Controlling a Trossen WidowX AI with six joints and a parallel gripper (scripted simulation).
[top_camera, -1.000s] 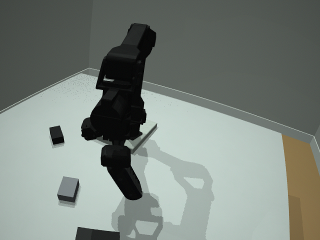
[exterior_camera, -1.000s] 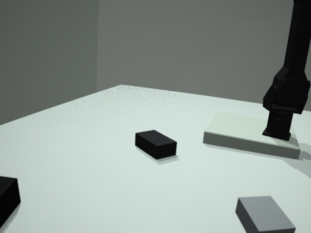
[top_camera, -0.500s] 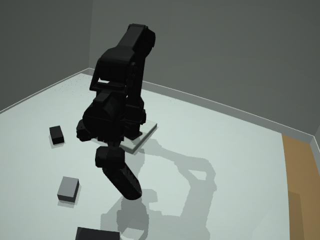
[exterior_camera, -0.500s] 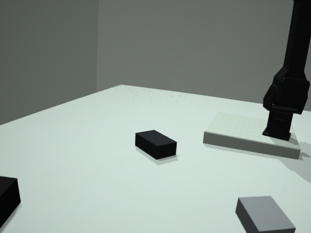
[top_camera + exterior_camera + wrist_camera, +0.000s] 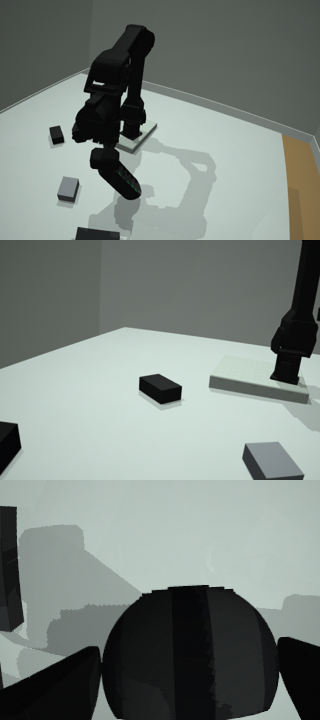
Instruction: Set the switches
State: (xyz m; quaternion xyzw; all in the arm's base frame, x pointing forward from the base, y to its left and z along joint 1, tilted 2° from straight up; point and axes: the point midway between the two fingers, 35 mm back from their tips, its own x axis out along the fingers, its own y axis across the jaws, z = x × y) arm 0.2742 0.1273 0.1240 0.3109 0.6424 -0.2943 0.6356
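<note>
My gripper tip is now 8 cm short of the grey block, 10 cm to the left of it and 11 cm above it.
</note>
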